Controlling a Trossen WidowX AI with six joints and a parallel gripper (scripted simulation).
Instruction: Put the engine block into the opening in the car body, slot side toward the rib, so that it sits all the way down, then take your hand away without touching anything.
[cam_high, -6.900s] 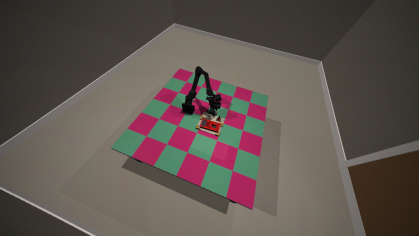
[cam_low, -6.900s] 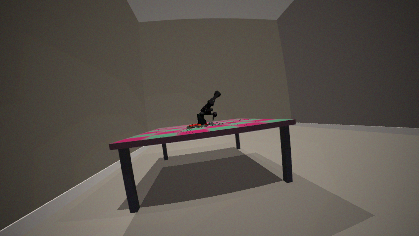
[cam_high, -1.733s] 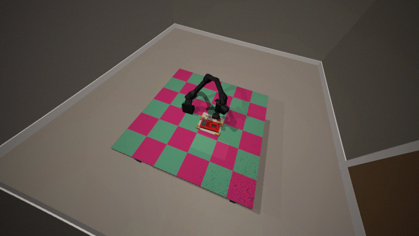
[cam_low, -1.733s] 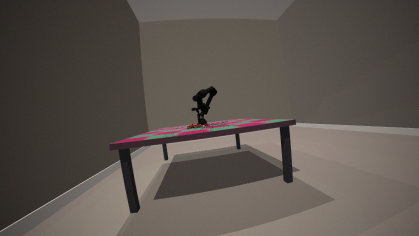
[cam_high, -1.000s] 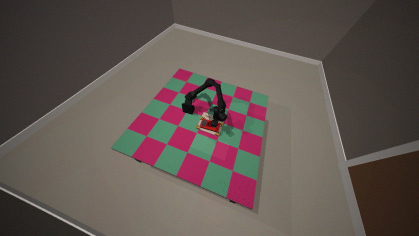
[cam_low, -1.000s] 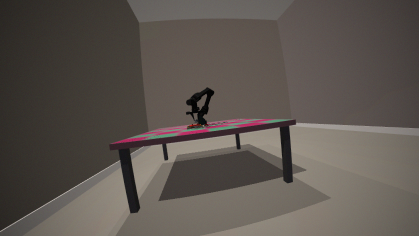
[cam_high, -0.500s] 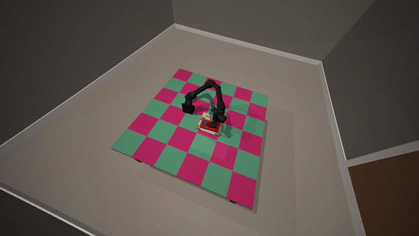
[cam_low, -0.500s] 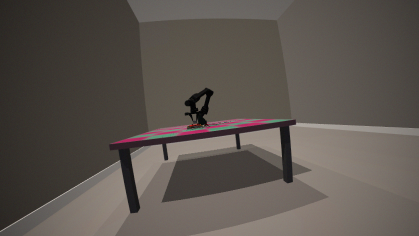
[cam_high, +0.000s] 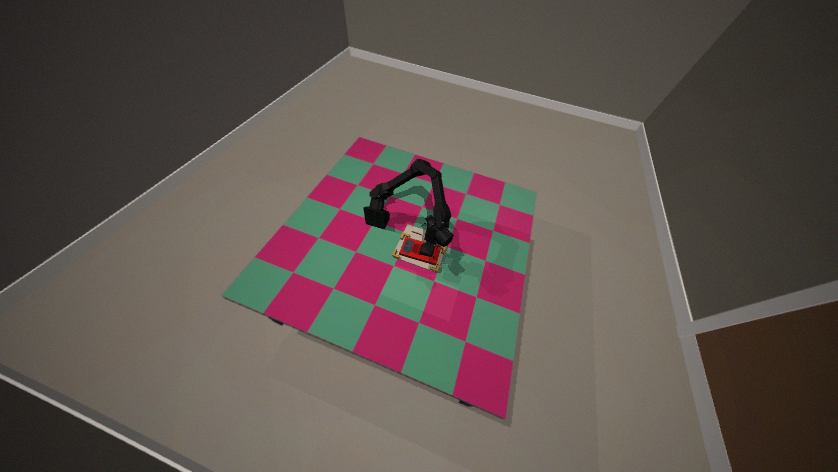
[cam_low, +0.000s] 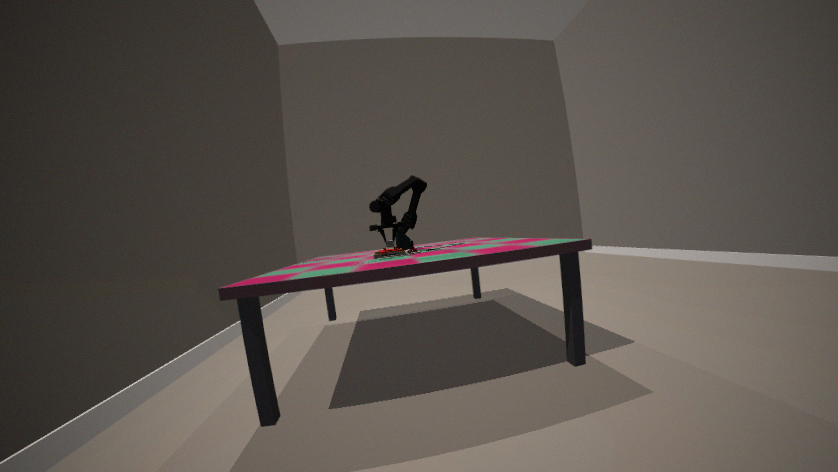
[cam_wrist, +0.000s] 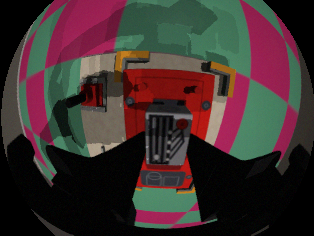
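Right now my gripper tip is 10 mm above the grey engine block.
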